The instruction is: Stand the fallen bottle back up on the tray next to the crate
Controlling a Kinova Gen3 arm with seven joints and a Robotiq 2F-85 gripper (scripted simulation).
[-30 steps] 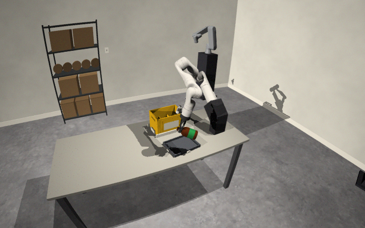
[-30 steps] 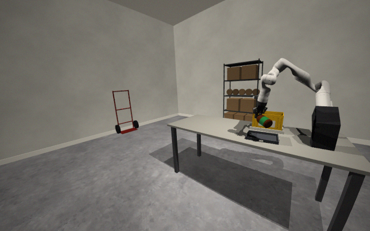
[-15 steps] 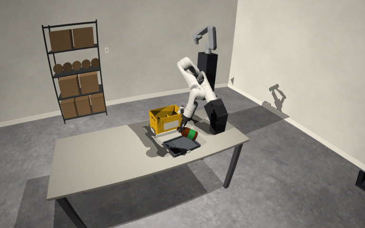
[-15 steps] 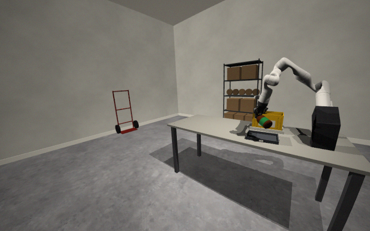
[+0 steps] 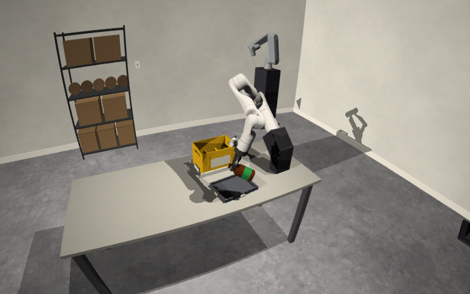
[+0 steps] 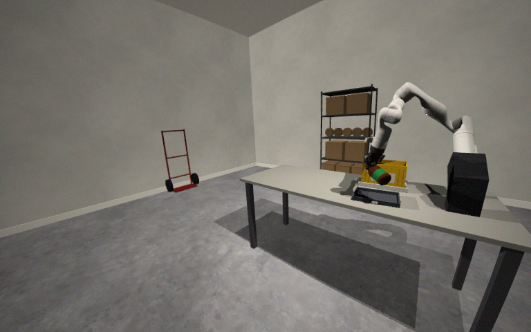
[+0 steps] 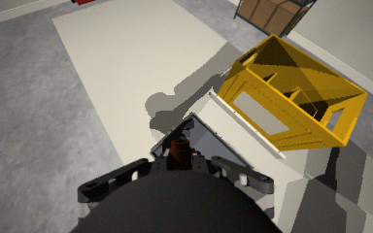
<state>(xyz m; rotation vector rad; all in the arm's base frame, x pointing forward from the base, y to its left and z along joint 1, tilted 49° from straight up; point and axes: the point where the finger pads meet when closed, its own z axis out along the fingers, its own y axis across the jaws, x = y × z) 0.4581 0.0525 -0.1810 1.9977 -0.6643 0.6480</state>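
Now: hand 3 cm to the right of the bottle, 3 cm past it and 2 cm above it. The rest, counted from my hand: yellow crate (33 cm to the right, 12 cm below, 7 cm behind); tray (19 cm below, 4 cm to the right, 4 cm behind).
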